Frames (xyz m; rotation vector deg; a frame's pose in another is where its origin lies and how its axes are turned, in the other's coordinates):
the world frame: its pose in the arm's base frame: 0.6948 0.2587 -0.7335 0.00 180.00 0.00
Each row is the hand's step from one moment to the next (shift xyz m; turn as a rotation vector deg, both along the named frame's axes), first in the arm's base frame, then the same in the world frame.
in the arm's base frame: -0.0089 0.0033 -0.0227 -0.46 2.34 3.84
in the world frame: 0.0089 0.0033 0.0227 0.46 2.34 -3.84
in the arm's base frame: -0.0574 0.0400 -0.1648 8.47 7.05 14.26
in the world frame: 0.0574 0.0400 0.1648 -8.47 7.05 -14.26
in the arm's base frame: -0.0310 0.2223 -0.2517 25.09 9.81 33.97
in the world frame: 0.0310 0.2223 0.2517 -25.09 9.81 -33.97
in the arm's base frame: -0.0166 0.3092 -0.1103 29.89 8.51 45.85
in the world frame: 0.0166 0.3092 0.1103 -29.89 8.51 -45.85
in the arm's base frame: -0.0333 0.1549 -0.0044 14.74 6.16 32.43
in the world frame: 0.0333 0.1549 0.0044 -14.74 6.16 -32.43
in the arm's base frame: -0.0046 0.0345 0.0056 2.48 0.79 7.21
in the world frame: 0.0046 0.0345 -0.0056 -2.48 0.79 -7.21
